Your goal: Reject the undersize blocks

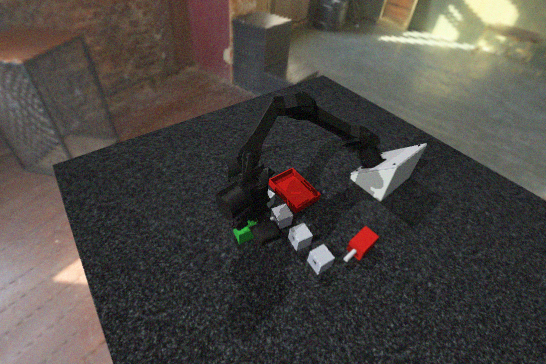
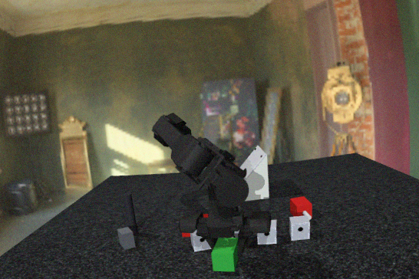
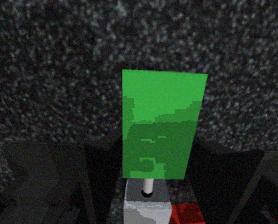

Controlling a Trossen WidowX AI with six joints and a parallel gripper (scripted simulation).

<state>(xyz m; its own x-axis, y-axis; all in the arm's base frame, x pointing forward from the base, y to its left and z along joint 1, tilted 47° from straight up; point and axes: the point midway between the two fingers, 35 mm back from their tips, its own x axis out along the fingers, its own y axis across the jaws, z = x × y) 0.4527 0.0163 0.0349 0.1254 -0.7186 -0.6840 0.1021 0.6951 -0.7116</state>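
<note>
The green gauge is 20 mm above my gripper tip and 10 mm behind it. Round my gripper tip: red reject tray 190 mm behind, 60 mm to the right; red gauge 200 mm to the left, 200 mm behind, 10 mm above.
</note>
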